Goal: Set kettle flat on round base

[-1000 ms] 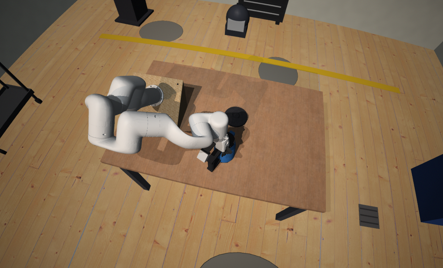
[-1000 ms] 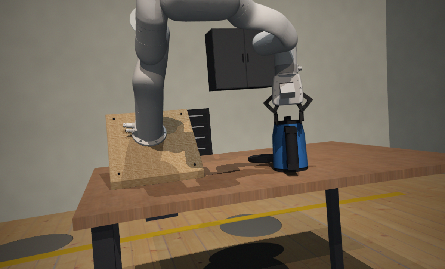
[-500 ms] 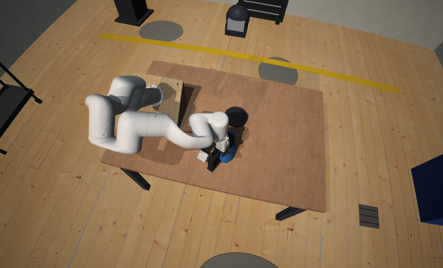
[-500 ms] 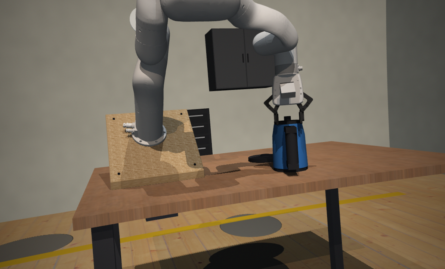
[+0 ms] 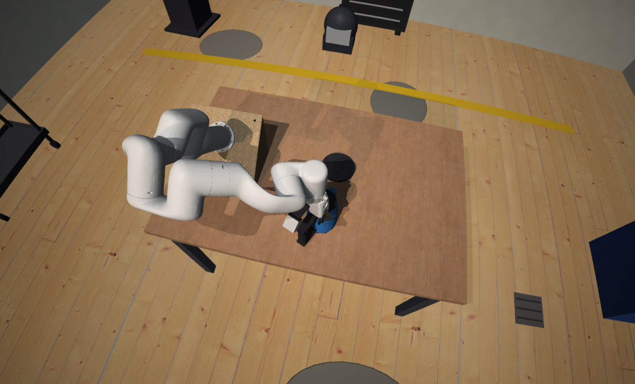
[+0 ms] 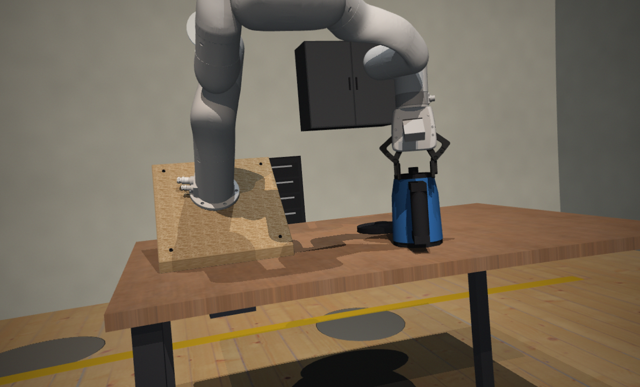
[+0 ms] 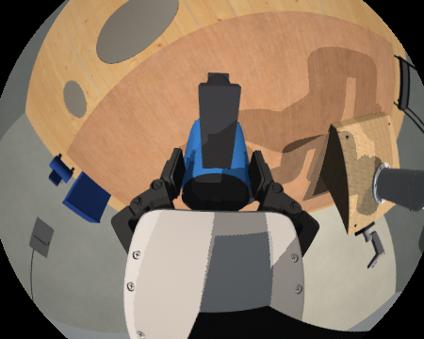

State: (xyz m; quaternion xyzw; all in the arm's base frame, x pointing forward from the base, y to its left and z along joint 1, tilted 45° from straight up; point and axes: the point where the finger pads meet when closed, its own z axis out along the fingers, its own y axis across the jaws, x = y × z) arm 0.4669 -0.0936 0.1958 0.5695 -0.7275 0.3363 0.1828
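The blue kettle lies 10 mm ahead of my hand, 30 mm to the left of it and 90 mm below it. From my hand the other things lie so: round black base: 10 mm ahead, 330 mm to the left, 170 mm below.
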